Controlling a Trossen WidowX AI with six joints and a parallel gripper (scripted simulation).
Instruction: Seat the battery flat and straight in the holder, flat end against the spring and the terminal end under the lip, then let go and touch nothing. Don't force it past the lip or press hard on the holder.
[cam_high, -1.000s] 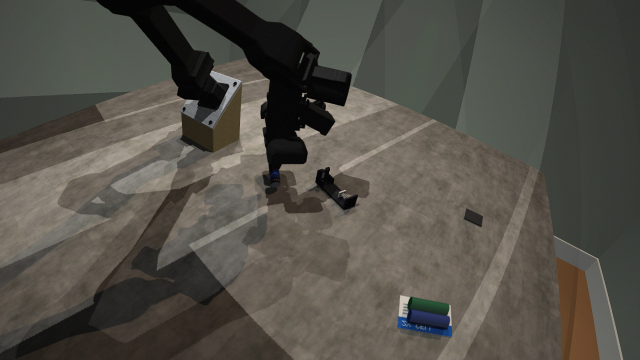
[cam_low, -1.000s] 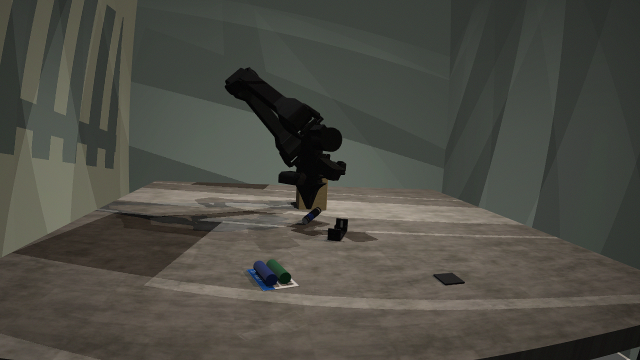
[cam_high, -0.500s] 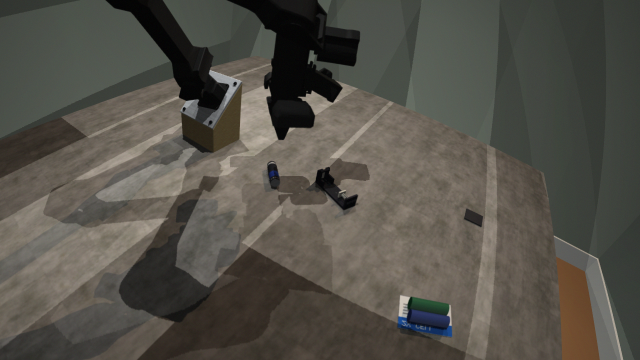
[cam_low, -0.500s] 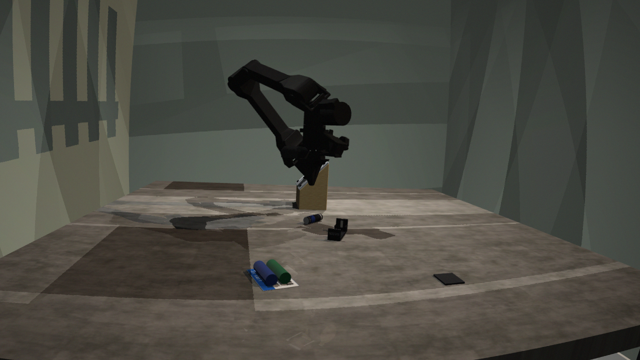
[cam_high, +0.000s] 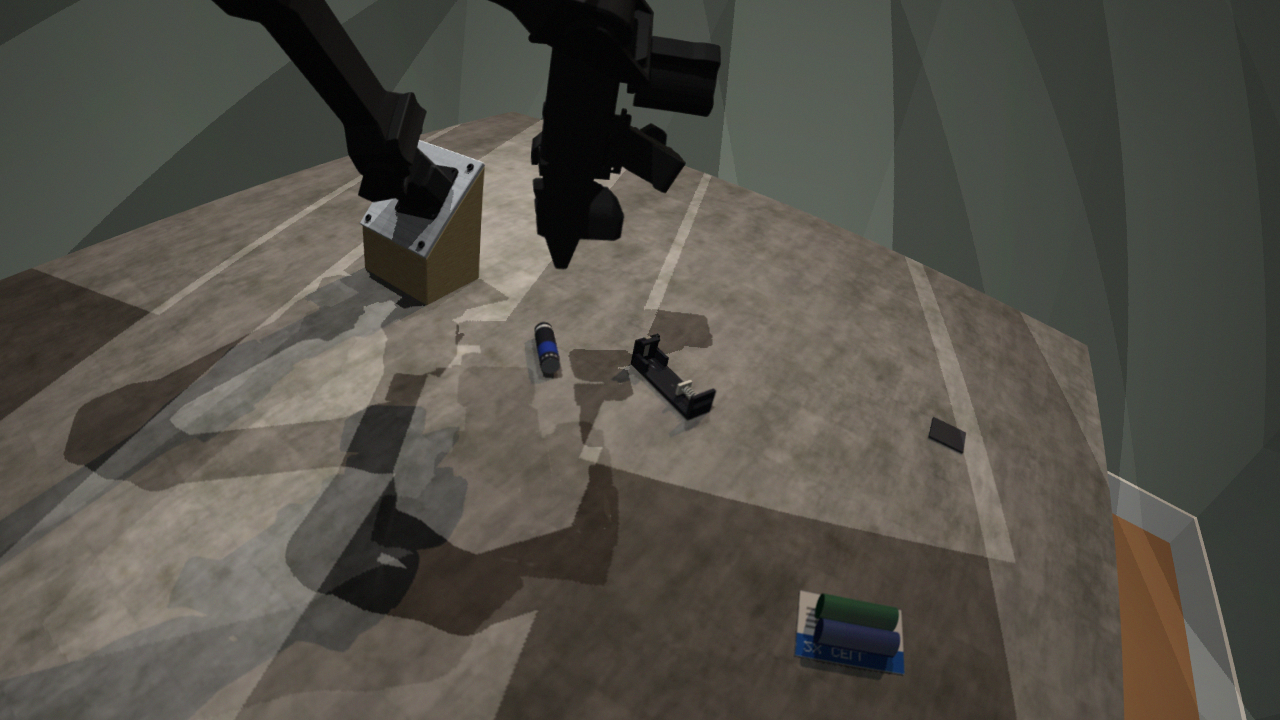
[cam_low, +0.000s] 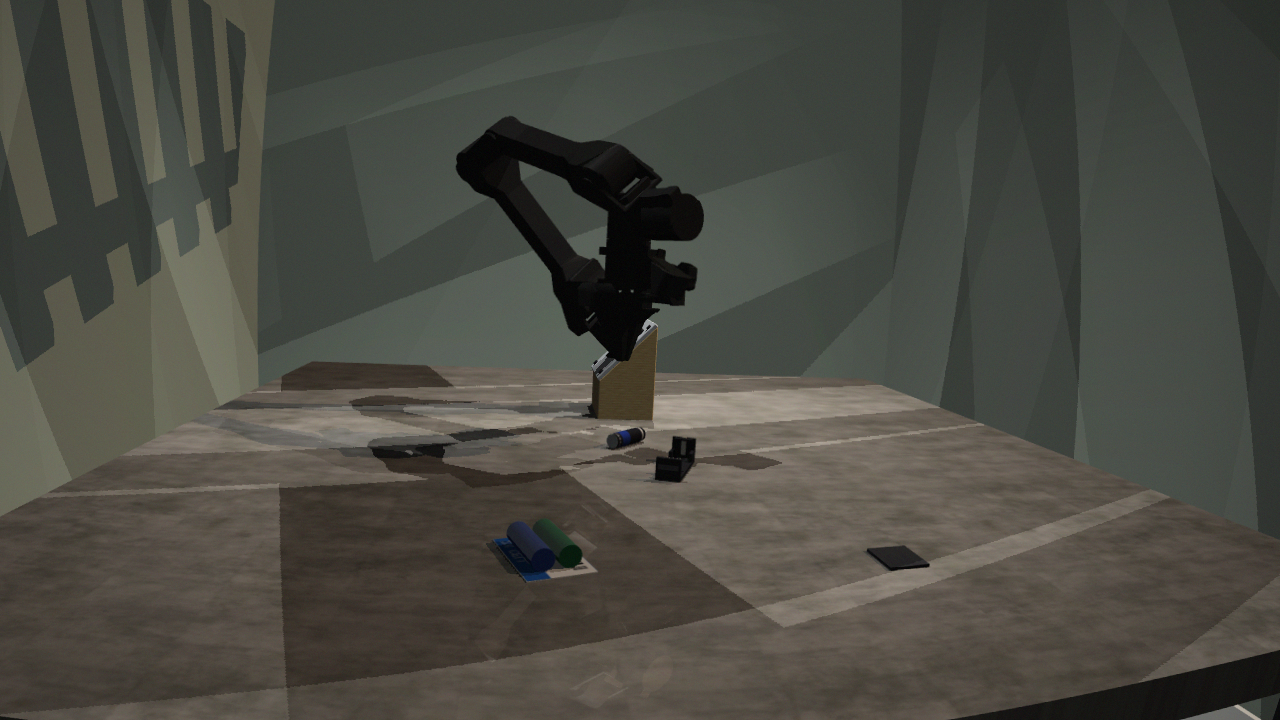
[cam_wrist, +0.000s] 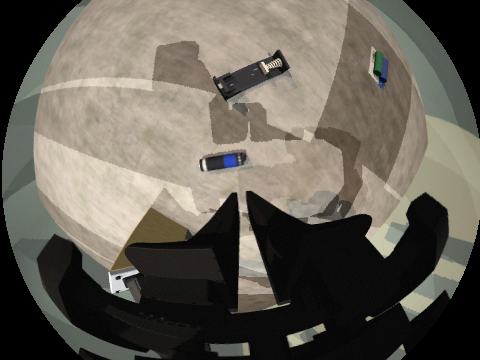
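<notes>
Right now the battery is 110 mm below my gripper tip, 10 mm to the left of it and 10 mm behind it. The rest, counted from my gripper tip: black square 410 mm ahead, 160 mm to the left, 110 mm below.
</notes>
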